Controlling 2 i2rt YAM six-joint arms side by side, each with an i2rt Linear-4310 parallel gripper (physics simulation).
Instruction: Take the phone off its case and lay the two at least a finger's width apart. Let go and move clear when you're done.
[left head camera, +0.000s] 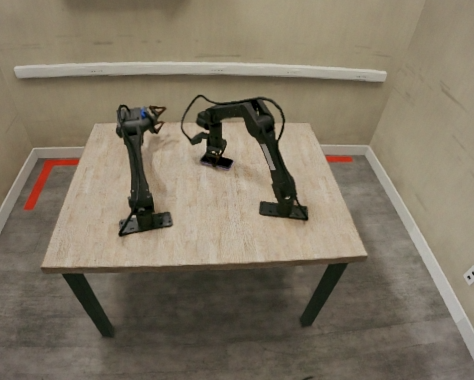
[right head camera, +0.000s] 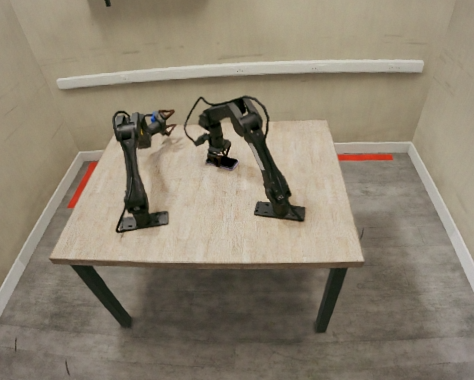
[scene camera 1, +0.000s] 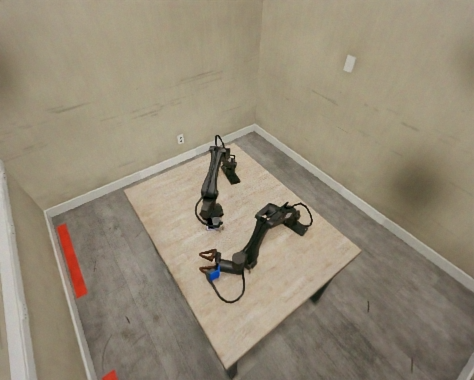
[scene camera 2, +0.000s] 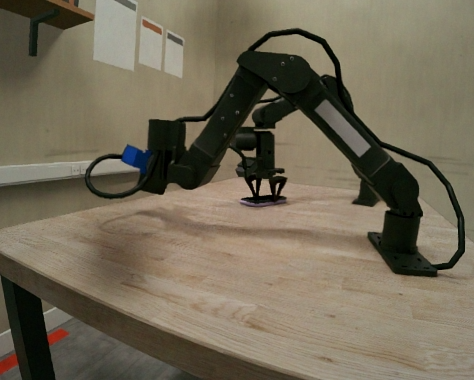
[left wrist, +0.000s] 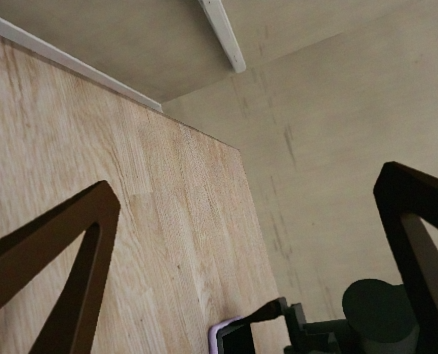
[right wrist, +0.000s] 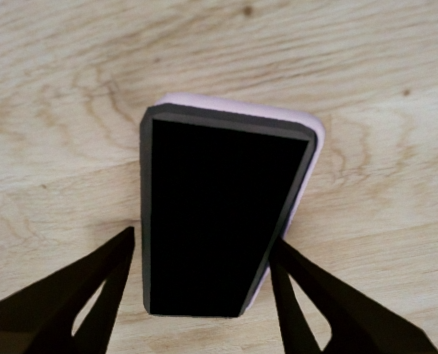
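The black-screened phone (right wrist: 215, 200) (scene camera 2: 264, 198) (left wrist: 239, 344) lies over its lavender case (right wrist: 250, 107) (scene camera 2: 262, 204) (left wrist: 213, 337) on the table. In the right wrist view the case shows along the phone's top and right edges, and the phone looks shifted left against it. My right gripper (right wrist: 204, 239) (left head camera: 216, 160) points down with its fingers on either side of the phone. It is open: a narrow gap shows at the left finger, while the right finger is at or against the phone's edge. My left gripper (left head camera: 164, 116) (right head camera: 175, 119) (scene camera 1: 200, 262) (left wrist: 238, 184) is wide open and empty, raised away from the phone.
The wooden table (left head camera: 210, 225) (scene camera 2: 225, 300) carries both arm bases, the left base (left head camera: 160, 220) and the right base (left head camera: 270, 209). The left arm (scene camera 2: 225, 120) crosses in front of the right arm in scene camera 2. A white wall rail (left head camera: 200, 69) runs behind the table.
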